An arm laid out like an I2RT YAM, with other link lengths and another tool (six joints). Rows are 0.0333 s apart.
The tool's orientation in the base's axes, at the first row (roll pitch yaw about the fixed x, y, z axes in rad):
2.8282 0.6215 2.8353
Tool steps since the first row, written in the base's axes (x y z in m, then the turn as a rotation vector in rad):
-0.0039 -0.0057 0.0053 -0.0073 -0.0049 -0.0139
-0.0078 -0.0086 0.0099 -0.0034 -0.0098 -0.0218
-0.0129 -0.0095 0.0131 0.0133 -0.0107 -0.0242
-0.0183 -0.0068 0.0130 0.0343 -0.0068 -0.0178
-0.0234 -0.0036 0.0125 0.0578 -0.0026 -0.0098
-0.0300 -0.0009 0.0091 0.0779 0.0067 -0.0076
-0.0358 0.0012 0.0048 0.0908 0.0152 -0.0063
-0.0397 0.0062 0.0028 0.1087 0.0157 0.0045
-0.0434 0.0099 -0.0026 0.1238 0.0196 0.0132
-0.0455 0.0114 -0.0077 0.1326 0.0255 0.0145
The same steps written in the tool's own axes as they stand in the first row. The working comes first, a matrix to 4 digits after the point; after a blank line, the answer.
The tool's axes in the first row as the columns of a matrix, in the base's axes (used below as rounded here):
-0.7752 0.1157 0.6211
0.2451 0.9611 0.1269
-0.5823 0.2506 -0.7734

-0.0015 -0.0046 -0.0072 0.0126 -0.0090 0.0056
-0.0018 -0.0067 -0.0136 0.0129 -0.0153 0.0135
0.0000 -0.0073 -0.0193 0.0012 -0.0148 0.0256
0.0049 -0.0054 -0.0223 -0.0179 -0.0070 0.0342
0.0100 -0.0030 -0.0247 -0.0397 0.0017 0.0431
0.0177 -0.0021 -0.0258 -0.0543 0.0135 0.0551
0.0253 -0.0018 -0.0258 -0.0630 0.0235 0.0632
0.0307 0.0021 -0.0260 -0.0830 0.0288 0.0660
0.0376 0.0038 -0.0237 -0.0989 0.0365 0.0692
0.0425 0.0038 -0.0209 -0.1050 0.0435 0.0744

